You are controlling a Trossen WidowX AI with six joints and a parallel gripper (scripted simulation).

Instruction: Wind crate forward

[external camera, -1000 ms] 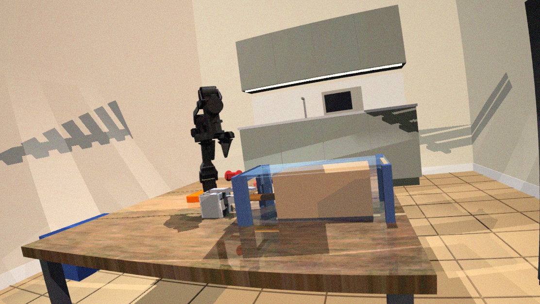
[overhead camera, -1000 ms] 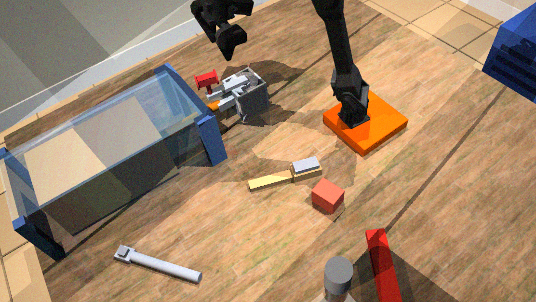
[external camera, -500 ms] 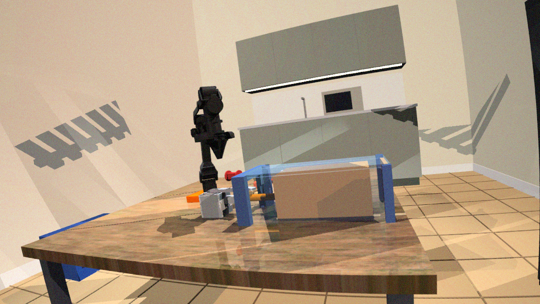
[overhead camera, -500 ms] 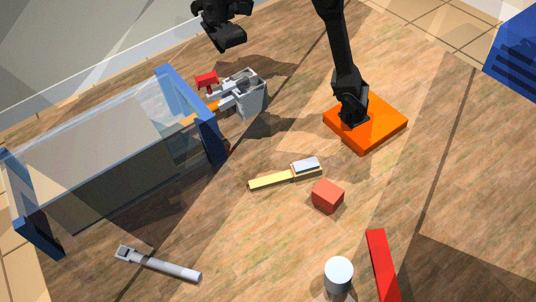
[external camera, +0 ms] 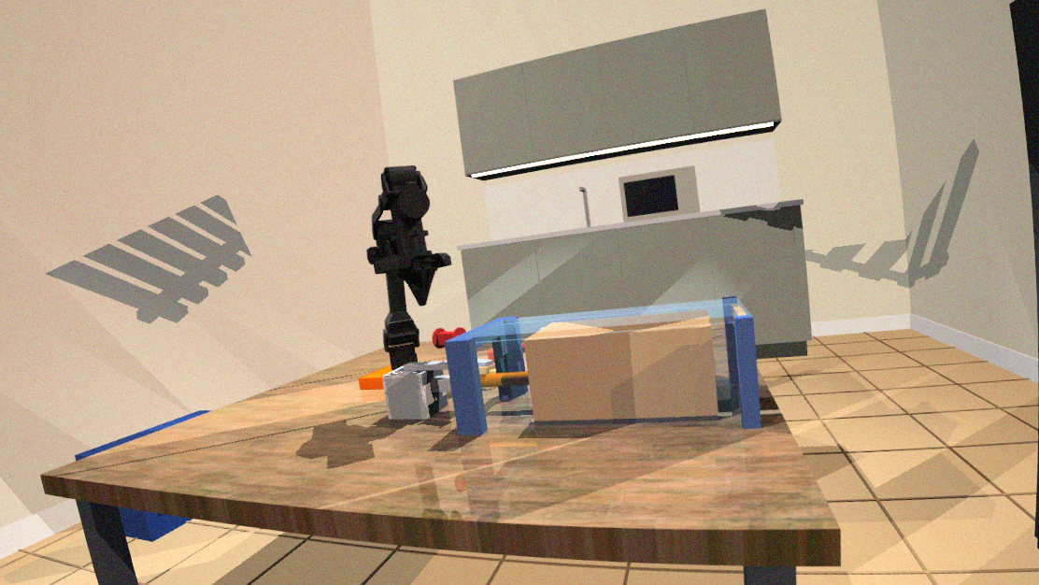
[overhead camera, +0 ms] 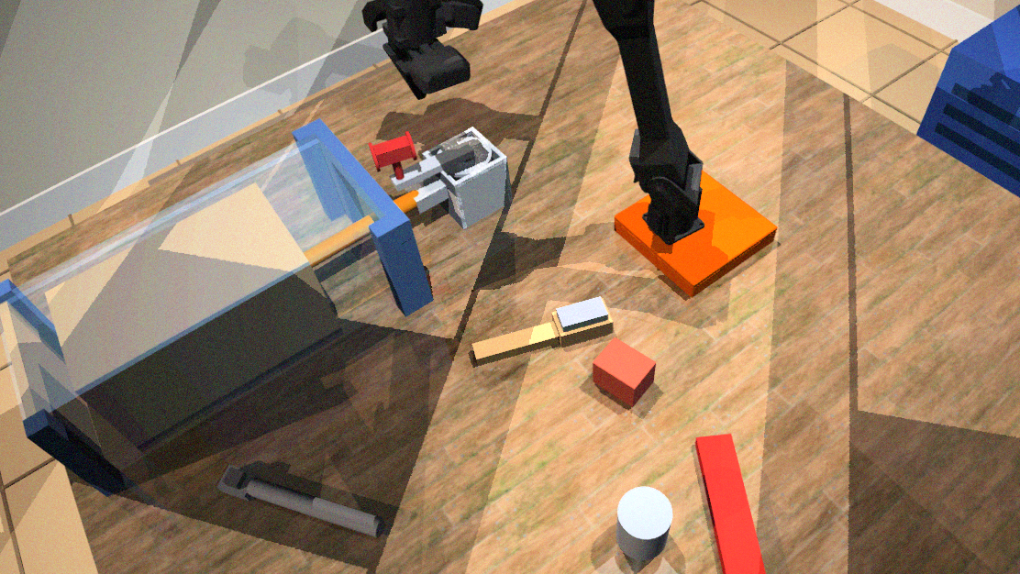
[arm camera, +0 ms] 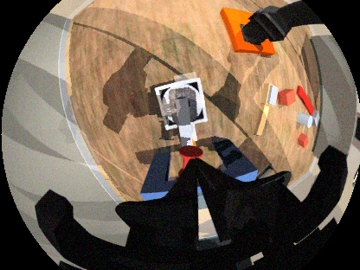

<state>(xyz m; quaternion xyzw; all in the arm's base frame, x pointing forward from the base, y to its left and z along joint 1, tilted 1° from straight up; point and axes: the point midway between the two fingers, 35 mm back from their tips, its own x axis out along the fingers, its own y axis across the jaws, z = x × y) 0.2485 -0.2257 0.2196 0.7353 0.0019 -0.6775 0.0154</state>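
My gripper tip is 8 cm above the red knob and 5 cm short of it. Also, from my gripper tip: winch handle 11 cm below, 2 cm ahead; then wooden brush 28 cm to the left, 20 cm below, 2 cm behind; then grey winch 18 cm below, 6 cm behind, 1 cm to the right.
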